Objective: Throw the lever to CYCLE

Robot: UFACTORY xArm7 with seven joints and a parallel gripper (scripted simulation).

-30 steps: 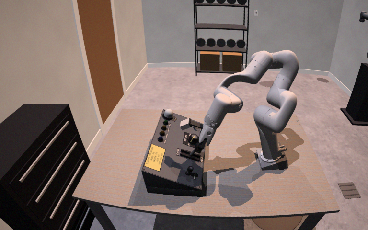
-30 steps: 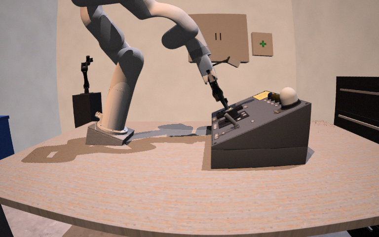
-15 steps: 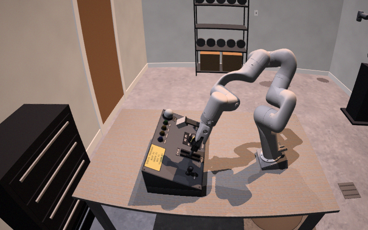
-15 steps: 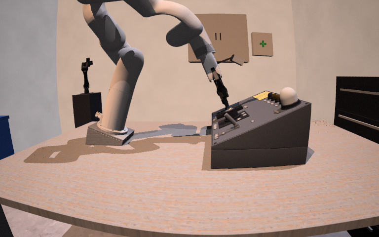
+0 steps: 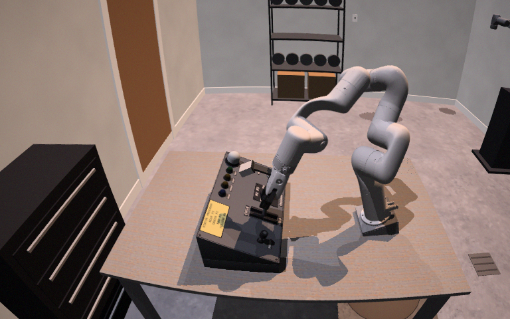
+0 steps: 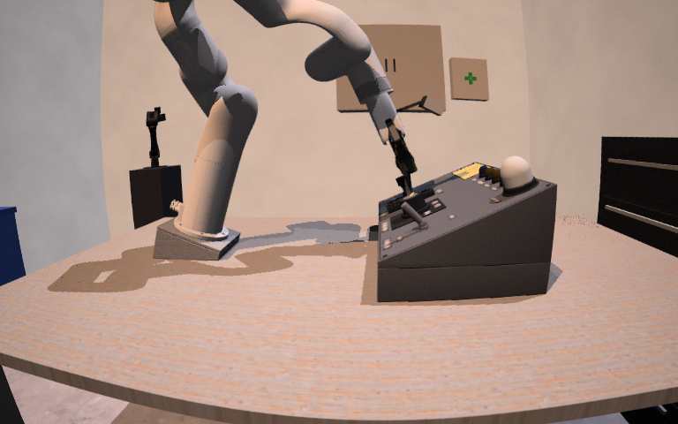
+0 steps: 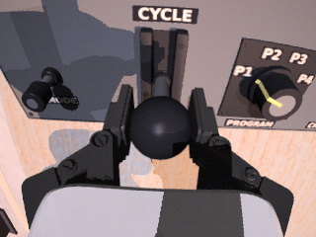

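Now: the dark grey console 5 cm ahead of my hand, 6 cm to the right of it and 8 cm below it. The rest, counted from my hand: small mode toggle: 12 cm to the left, 6 cm below; then program rotary knob: 1 cm ahead, 11 cm to the right, 6 cm below.
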